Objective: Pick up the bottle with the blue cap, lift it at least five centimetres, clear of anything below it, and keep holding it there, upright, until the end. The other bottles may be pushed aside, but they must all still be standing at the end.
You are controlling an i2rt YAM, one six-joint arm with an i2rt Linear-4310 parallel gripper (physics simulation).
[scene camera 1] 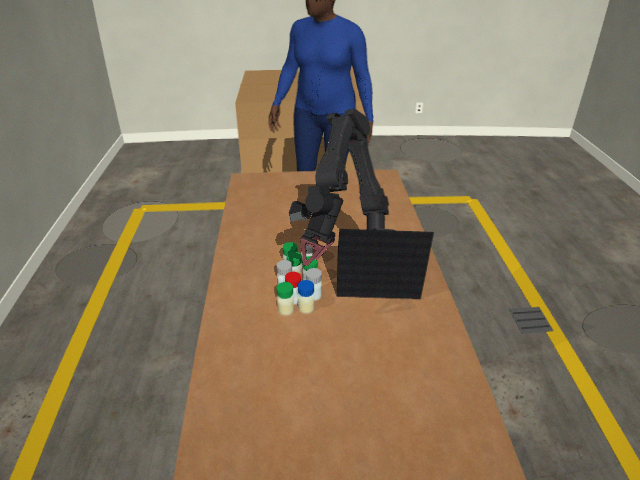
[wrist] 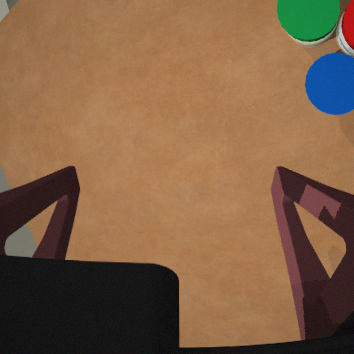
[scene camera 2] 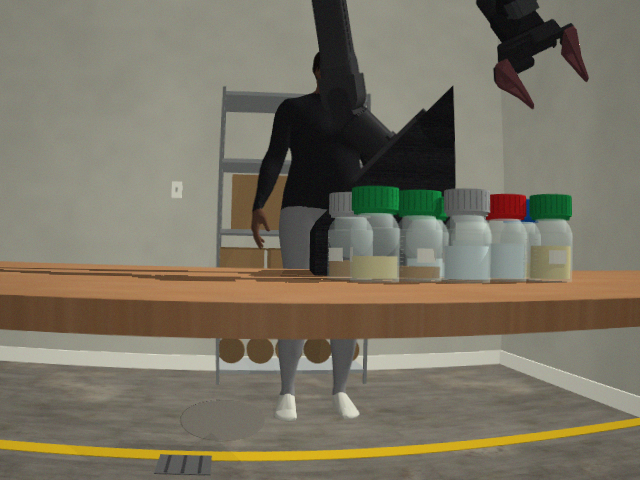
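Seen in the pictures: gripper, between the fingertips: (scene camera 1: pixel 310 262) (wrist: pixel 175 177) (scene camera 2: pixel 560 93); arm's base, origin of its link: (scene camera 1: pixel 375 237) (scene camera 2: pixel 386 153).
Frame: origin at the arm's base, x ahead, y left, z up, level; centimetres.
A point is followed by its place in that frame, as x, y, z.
Observation:
The bottle with the blue cap (scene camera 1: pixel 306 289) @[24.9, 13.1, -9.8] (scene camera 2: pixel 528 210) @[27.6, 10.7, -11.3] (wrist: pixel 332 84) @[24.9, 11.4, -9.8] stands upright at the near right of the bottle group, mostly hidden behind others in scene camera 2. A green-capped bottle (scene camera 1: pixel 284 291) @[32.1, 13.4, -9.8] (scene camera 2: pixel 550 207) @[34.1, 9.8, -11.4] (wrist: pixel 308 16) @[31.1, 11.5, -9.8] stands left of it in scene camera 1. A red-capped bottle (scene camera 1: pixel 292 280) @[29.1, 8.2, -9.8] (scene camera 2: pixel 507 206) @[31.3, 5.3, -11.3] (wrist: pixel 349 27) @[29.1, 8.6, -9.8] and a grey-capped bottle (scene camera 1: pixel 313 276) @[22.0, 6.9, -9.8] stand close behind. My gripper (scene camera 1: pixel 308 262) @[24.2, 19.3, 6.5] (scene camera 2: pixel 560 94) @[24.2, 19.3, 6.5] (wrist: pixel 175 177) @[24.2, 19.3, 6.5] is open and empty, well above the bottle tops. In the wrist view the blue cap lies up and right, outside the fingers' gap.
Several more green-capped and grey-capped bottles stand upright behind, including a grey-capped one (scene camera 1: pixel 283 267) @[31.8, 1.2, -9.8] (scene camera 2: pixel 466 202) @[33.8, -1.5, -11.4]. A black upright panel (scene camera 1: pixel 384 263) @[-1.5, 8.9, -4.5] (scene camera 2: pixel 423 160) @[13.0, 1.6, -3.2] stands right of the group in scene camera 1. All are on the wooden table (scene camera 1: pixel 330 387) @[20.8, 44.3, -20.3] (scene camera 2: pixel 206 310) @[58.5, -29.5, -20.8] (wrist: pixel 165 110) @[28.2, 34.6, -20.3].

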